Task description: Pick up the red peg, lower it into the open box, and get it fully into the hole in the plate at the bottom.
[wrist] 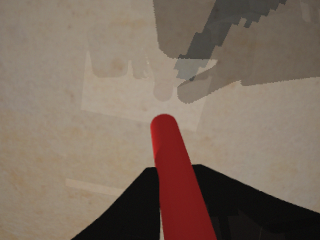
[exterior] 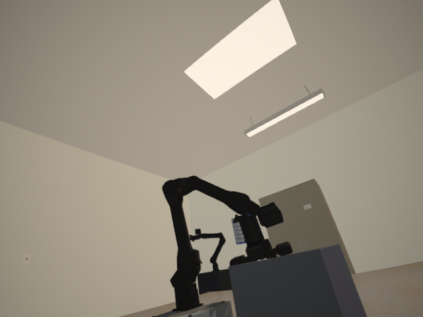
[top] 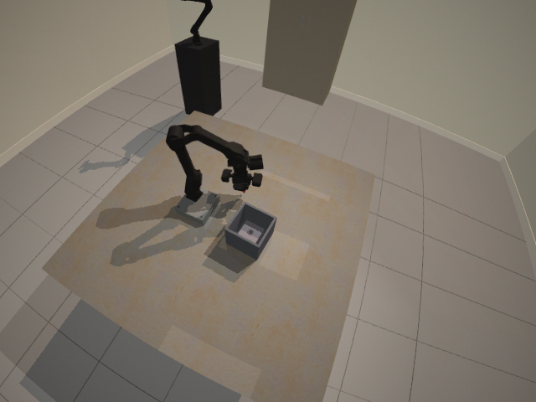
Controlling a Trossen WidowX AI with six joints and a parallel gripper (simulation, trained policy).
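Now: gripper tip 20 cm to the left of the pale plate, 15 cm short of it and 2 cm above it. Also, from my gripper tip: red peg (right at my gripper tip).
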